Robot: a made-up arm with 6 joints.
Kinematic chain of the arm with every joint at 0, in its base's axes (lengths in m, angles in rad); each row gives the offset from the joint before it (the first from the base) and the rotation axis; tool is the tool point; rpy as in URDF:
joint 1: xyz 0 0 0.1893 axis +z
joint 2: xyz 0 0 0 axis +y
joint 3: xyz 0.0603 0 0.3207 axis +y
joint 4: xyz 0.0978 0 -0.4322 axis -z
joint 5: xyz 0 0 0 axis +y
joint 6: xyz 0.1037 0 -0.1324 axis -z
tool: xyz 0 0 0 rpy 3.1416 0 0
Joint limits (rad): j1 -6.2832..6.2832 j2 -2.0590..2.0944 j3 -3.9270..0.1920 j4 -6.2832..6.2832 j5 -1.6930..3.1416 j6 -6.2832..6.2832
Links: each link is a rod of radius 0.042 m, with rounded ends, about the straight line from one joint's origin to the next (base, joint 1, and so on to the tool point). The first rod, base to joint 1, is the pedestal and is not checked.
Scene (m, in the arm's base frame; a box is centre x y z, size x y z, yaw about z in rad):
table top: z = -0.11
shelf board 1: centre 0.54 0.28 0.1 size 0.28 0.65 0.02 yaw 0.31
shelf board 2: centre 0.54 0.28 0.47 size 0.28 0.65 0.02 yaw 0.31
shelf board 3: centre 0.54 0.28 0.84 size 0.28 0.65 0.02 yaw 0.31
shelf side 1: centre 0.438 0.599 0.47 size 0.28 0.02 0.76 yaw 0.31
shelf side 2: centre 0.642 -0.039 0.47 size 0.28 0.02 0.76 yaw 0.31
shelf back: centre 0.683 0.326 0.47 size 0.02 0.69 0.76 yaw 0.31
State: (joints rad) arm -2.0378 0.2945 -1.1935 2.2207 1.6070 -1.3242
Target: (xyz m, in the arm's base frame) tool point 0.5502 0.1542 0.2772
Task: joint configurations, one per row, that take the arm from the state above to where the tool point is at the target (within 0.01 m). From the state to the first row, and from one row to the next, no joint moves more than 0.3 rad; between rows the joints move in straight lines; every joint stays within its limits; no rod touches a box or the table.
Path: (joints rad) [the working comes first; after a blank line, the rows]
Joints at the target: 0.0056 0.1153 -0.9257 1.9089 1.9262 -1.3242
Straight joint move there: touches shelf side 2.

1: -1.7462 0.1874 -1.0551 2.1117 1.7514 -1.3242
2: -1.4546 0.0804 -0.9166 2.0026 1.8958 -1.3242
3: -1.1630 -0.0267 -0.7782 1.8936 2.0401 -1.3242
4: -0.8714 -0.1337 -0.6398 1.7846 2.1845 -1.3242
5: -0.5798 -0.2408 -0.5013 1.6756 2.3289 -1.3242
6: -0.2883 -0.3478 -0.3629 1.5665 2.4733 -1.3242
7: -0.1413 -0.1163 -0.6443 1.7377 2.1997 -1.3242
8: 0.0056 0.1153 -0.9257 1.9089 1.9262 -1.3242

